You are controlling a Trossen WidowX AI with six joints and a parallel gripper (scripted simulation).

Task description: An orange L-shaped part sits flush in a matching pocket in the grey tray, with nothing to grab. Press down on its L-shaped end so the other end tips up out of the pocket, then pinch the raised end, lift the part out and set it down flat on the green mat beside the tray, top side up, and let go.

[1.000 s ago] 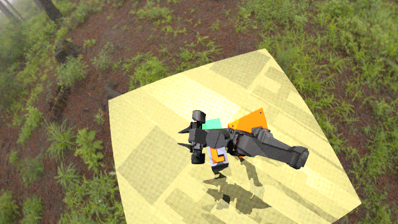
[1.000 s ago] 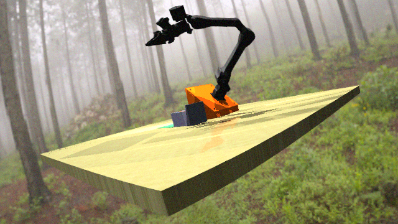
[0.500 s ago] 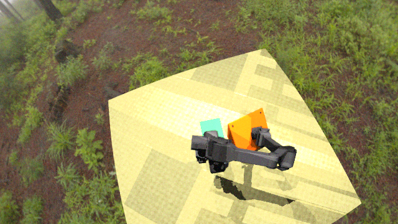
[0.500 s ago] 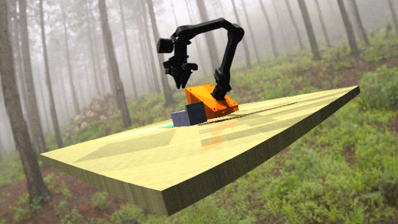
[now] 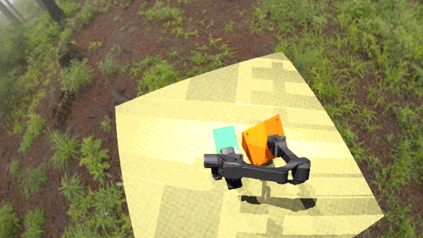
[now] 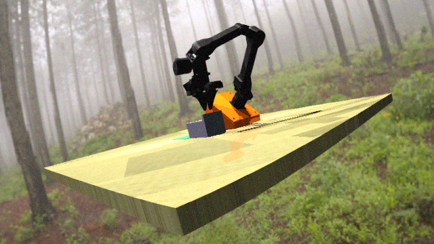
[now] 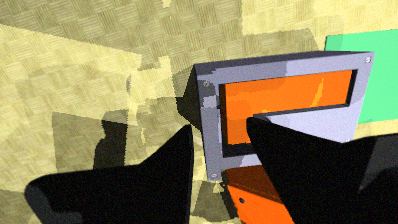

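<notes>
Now: gripper tip 50 mm to the left of the orange L-shaped part, 50 mm above it and 10 mm past it. From my gripper tip the other things lie so: green mat (220 mm to the right, 120 mm below, 20 mm behind).
</notes>
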